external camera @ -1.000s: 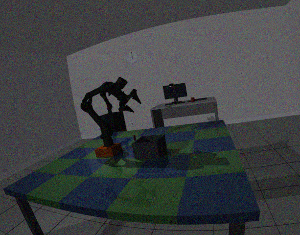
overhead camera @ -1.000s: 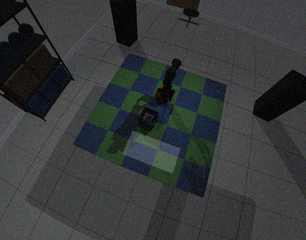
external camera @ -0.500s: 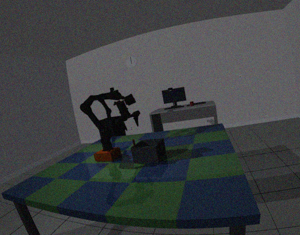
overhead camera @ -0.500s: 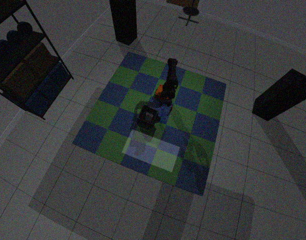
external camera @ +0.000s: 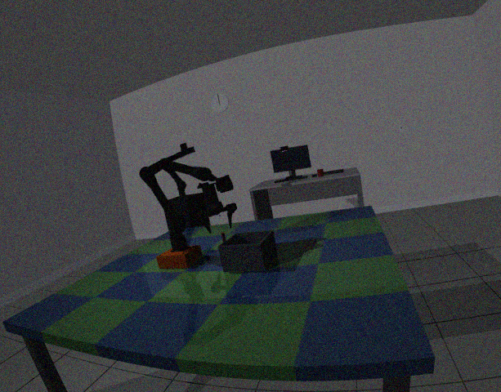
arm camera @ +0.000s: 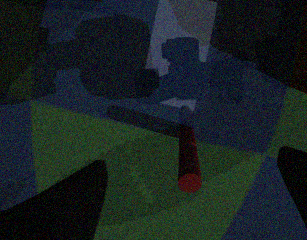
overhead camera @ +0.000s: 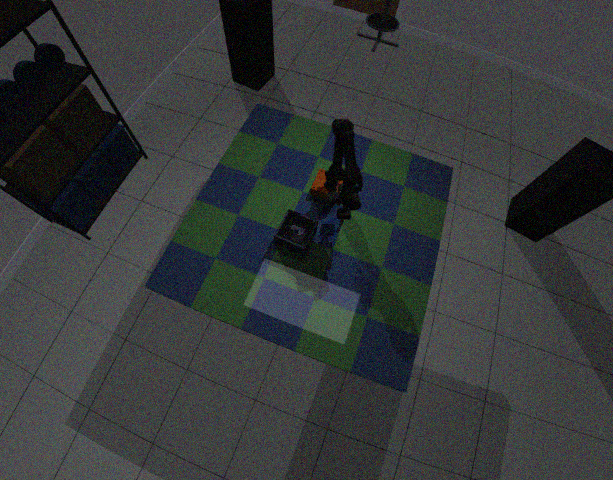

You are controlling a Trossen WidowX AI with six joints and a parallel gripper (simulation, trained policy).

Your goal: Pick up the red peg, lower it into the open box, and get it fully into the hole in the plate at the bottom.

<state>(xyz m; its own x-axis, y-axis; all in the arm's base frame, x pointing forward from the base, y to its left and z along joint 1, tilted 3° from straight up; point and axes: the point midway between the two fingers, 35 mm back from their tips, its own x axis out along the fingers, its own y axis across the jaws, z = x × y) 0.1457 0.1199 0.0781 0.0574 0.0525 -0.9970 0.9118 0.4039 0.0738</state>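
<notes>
Now: gripper tip 50 mm above the red peg, 20 mm to the right of it and 10 mm past it. Round my gripper tip: dark box 200 mm ahead, 140 mm to the right, 70 mm below.
</notes>
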